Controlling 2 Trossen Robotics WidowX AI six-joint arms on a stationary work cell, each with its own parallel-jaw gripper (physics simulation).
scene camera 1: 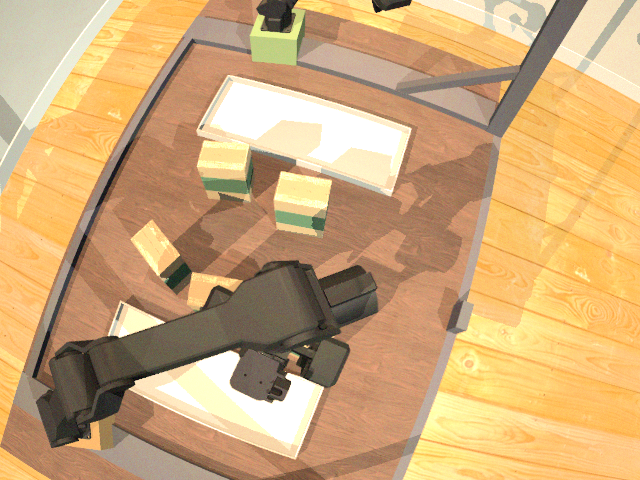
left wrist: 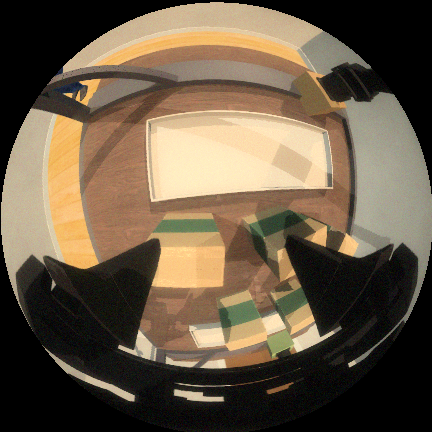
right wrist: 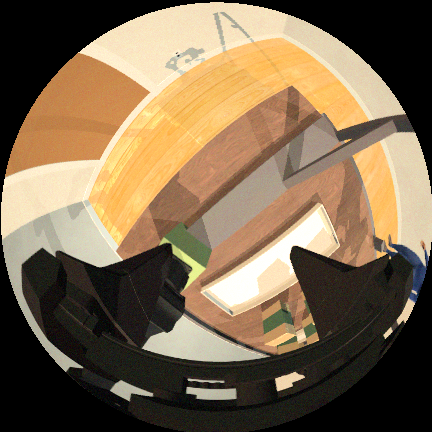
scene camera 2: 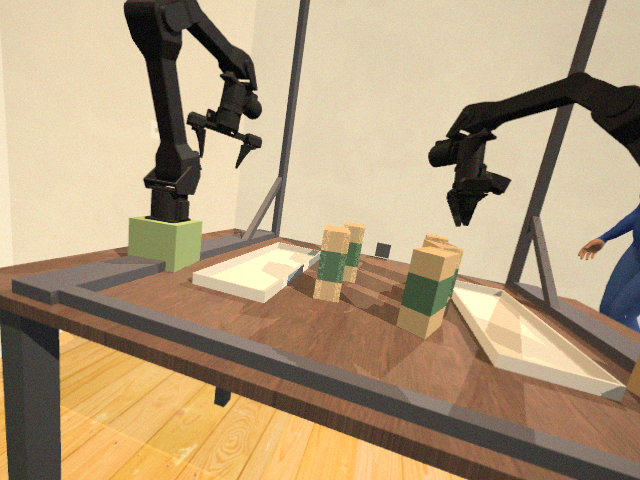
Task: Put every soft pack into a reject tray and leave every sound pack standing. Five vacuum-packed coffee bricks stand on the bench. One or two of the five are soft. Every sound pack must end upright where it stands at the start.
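Frame: origin at the left arm's base, x ahead, y left, z up, level; millimetres.
Seen in the pictures: left gripper, between the fingertips: (left wrist: 224, 243) (scene camera 2: 461, 226); right gripper, between the fingertips: (right wrist: 234, 251) (scene camera 2: 219, 163); left arm's base, origin of its link: (left wrist: 329, 89); right arm's base, origin of its link: (scene camera 1: 278, 22) (left wrist: 282, 351) (right wrist: 172, 267) (scene camera 2: 168, 219).
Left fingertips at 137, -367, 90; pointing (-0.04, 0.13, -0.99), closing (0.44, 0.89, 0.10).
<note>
Offsets run from my left fingertips to a thing's middle, as dx, dy, dz.
Five tan packs with green bands stand upright. Two stand near the upper tray in scene camera 1: one pack {+319, +70, -109} (scene camera 1: 225, 155) (scene camera 2: 331, 266) (left wrist: 295, 304) and another pack {+249, -59, -109} (scene camera 1: 302, 191) (scene camera 2: 355, 253) (left wrist: 240, 316). A turned pack {+165, +183, -109} (scene camera 1: 156, 248) (scene camera 2: 426, 291) stands at the left, beside a pack {+90, +80, -109} (scene camera 1: 206, 289) (left wrist: 272, 225) partly hidden by the left arm. The fifth pack {+13, -45, -48} (left wrist: 190, 262) is mostly hidden under the left gripper in scene camera 1. My left gripper (scene camera 2: 461, 223) (left wrist: 224, 243) is open, above that pack. My right gripper (scene camera 2: 219, 161) (right wrist: 234, 251) is open and raised, away from the packs. Softness cannot be told.
One white tray {+437, -67, -168} (scene camera 1: 248, 103) (scene camera 2: 227, 285) (right wrist: 240, 295) lies near the green base block {+672, -19, -130} (scene camera 1: 275, 47) (scene camera 2: 164, 242) (right wrist: 189, 254). The other white tray {-44, +131, -168} (scene camera 1: 279, 418) (scene camera 2: 558, 379) (left wrist: 215, 155) lies under the left arm. Dark frame posts and rails border the bench.
</note>
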